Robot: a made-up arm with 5 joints. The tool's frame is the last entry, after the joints.
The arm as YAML. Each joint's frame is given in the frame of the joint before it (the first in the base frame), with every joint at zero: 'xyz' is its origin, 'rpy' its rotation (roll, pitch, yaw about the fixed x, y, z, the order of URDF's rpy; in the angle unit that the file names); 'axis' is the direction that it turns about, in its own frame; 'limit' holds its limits. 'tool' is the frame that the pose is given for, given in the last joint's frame.
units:
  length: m
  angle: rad
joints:
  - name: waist
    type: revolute
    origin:
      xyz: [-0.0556, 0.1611, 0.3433]
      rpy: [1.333, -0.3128, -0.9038]
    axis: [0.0, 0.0, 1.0]
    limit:
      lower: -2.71
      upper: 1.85
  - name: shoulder
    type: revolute
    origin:
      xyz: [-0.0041, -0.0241, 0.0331]
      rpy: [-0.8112, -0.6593, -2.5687]
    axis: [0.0, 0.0, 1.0]
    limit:
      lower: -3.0
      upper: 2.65
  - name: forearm
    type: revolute
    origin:
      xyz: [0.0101, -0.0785, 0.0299]
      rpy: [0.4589, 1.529, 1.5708]
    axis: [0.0, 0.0, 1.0]
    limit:
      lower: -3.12
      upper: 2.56
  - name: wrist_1
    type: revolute
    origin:
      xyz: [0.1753, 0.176, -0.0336]
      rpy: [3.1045, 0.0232, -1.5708]
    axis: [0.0, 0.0, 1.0]
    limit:
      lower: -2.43
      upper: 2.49
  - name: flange
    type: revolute
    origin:
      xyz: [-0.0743, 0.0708, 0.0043]
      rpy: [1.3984, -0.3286, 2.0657]
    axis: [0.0, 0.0, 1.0]
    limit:
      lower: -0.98
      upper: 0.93
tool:
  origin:
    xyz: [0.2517, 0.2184, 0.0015]
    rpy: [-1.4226, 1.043, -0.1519]
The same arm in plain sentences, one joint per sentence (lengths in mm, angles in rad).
The arm has five revolute joints in a row. What follows holds with every joint at zero, and every direction is one of the base frame's.
Joint 1 lies 55.6 mm along -x and 161.1 mm along +y and 343.3 mm along +z from the base frame's origin and rotates about the direction (-0.808402, -0.544302, 0.224101), from -2.7100 to 1.8500 rad.
Joint 2 lies 29.2 mm along -x and 24.1 mm along -y and 16.1 mm along -z from joint 1 and rotates about -y, from -3.0000 to 2.6500 rad.
Joint 3 lies 45.3 mm along -x and 29.9 mm along -y and 64.9 mm along +z from joint 2 and rotates about the direction (0.022501, -0.037502, -0.999043), from -3.1200 to 2.5600 rad.
Joint 4 lies 178.6 mm along +x and 173.1 mm along +y and 31.1 mm along +z from joint 3 and rotates about +z, from -2.4300 to 2.4900 rad.
Joint 5 lies 72.9 mm along +x and 72.2 mm along -y and 4.3 mm along +z from joint 4 and rotates about the direction (-0.90121, -0.401804, 0.162402), from -0.9800 to 0.9300 rad.
The tool frame, which is the frame that the pose is given for, lies 109.2 mm along +x and 133.5 mm along -y and 285.1 mm along +z from joint 5; its axes are the base frame's turned by roll -0.0898, pitch 0.0507 and yaw -0.0996 rad (as in URDF: about the fixed x, then y, then z).

